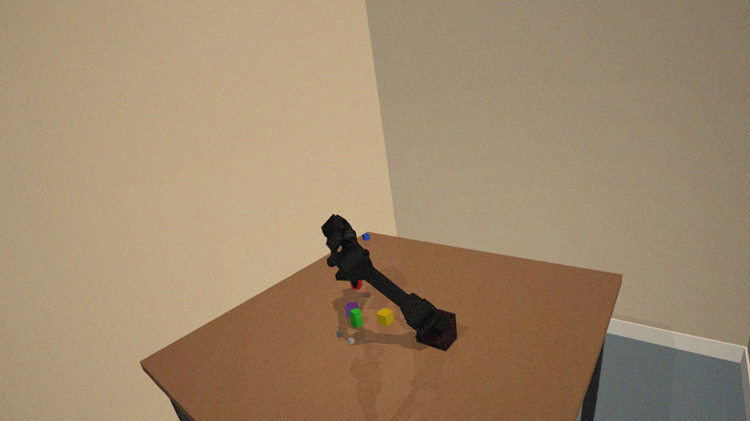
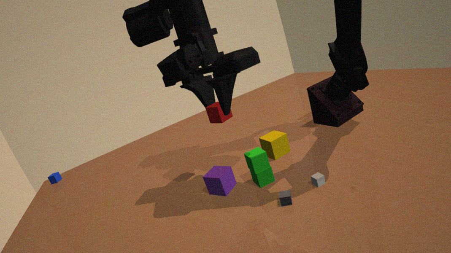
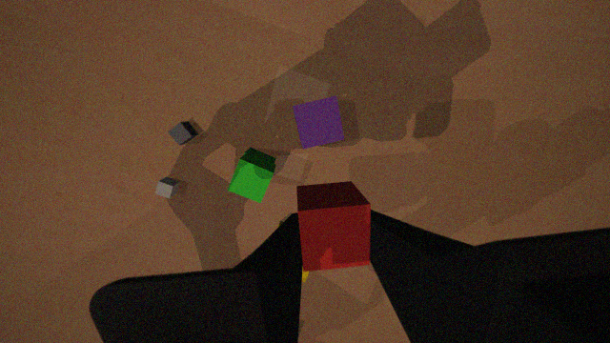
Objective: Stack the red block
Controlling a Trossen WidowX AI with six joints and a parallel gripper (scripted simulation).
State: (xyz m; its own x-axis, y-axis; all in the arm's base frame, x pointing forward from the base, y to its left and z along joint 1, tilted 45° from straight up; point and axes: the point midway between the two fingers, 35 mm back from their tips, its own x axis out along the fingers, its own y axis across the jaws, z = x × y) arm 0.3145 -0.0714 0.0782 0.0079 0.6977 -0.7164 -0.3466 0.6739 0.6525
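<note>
My gripper tip is 11 cm above the purple cube, 4 cm short of it and 1 cm to the right of it. Round my gripper tip: red block 1 cm above; then yellow block 11 cm below, 10 cm behind, 1 cm to the right; then small grey cube 13 cm to the left, 12 cm below.
</note>
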